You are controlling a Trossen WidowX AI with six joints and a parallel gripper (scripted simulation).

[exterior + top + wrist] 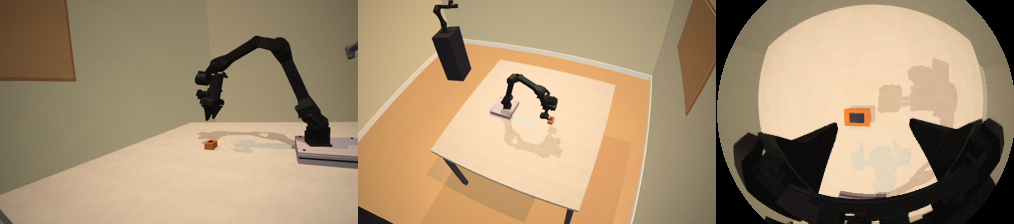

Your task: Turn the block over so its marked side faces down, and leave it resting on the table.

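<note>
Now: gripper tip 100 mm above the orange block and 40 mm to the right of it.
</note>
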